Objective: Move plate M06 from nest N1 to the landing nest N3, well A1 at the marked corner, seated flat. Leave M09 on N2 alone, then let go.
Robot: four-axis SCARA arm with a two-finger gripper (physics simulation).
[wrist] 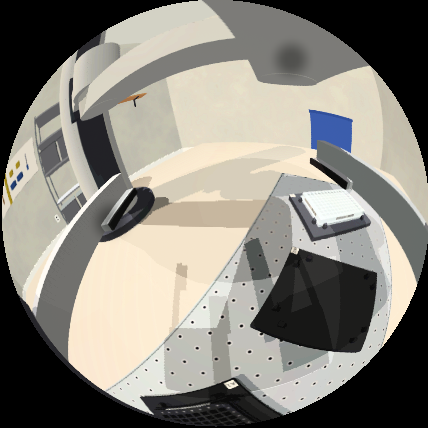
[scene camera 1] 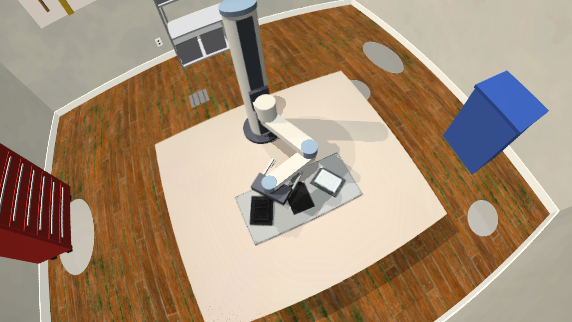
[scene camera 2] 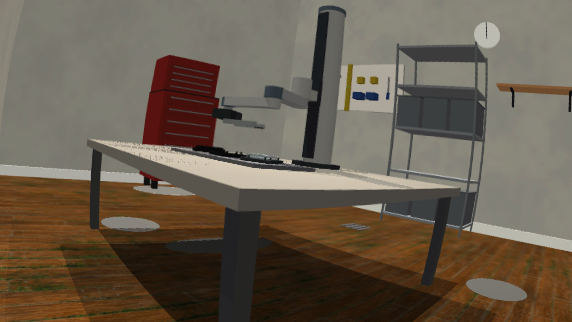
Scene:
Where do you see a white well plate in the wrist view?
332,206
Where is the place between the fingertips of my gripper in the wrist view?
222,158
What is my gripper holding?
Nothing.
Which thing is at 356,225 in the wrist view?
A dark nest.

